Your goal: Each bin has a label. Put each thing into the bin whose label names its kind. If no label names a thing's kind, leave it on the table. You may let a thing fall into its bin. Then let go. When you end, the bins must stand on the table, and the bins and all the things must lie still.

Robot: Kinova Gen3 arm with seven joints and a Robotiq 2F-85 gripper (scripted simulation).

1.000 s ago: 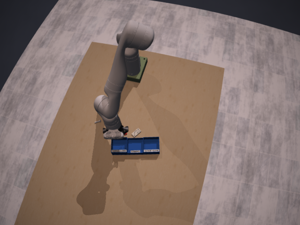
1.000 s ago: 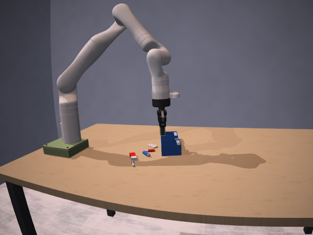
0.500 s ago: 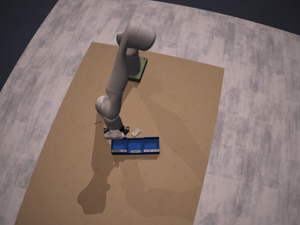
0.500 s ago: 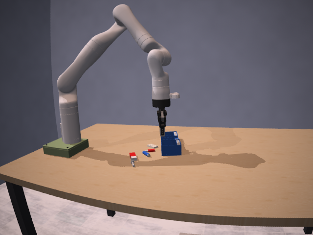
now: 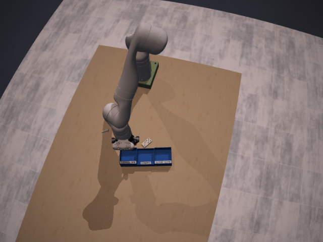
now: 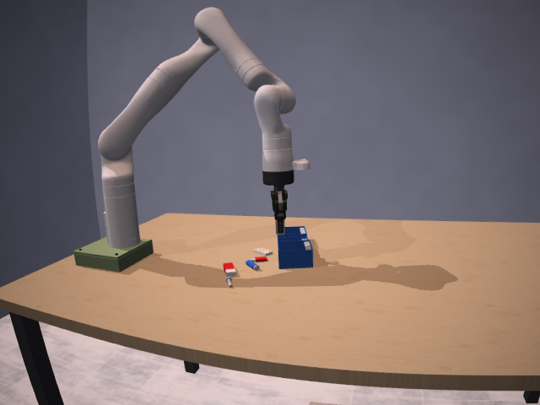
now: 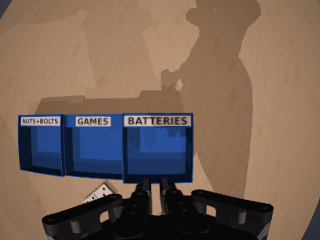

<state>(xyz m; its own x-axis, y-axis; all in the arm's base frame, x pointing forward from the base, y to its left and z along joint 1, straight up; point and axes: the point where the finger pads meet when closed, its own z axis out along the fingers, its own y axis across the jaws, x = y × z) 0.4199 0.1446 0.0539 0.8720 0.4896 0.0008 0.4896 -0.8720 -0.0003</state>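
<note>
The blue battery lies 90 mm below my hand, 60 mm to the right of it and 50 mm behind it. Also, from my hand: white domino: 90 mm below, 80 mm behind, 50 mm to the left; then blue bin row: 90 mm to the left, 70 mm below, 10 mm behind; then red object: 90 mm below, 60 mm behind, 10 mm to the right.
</note>
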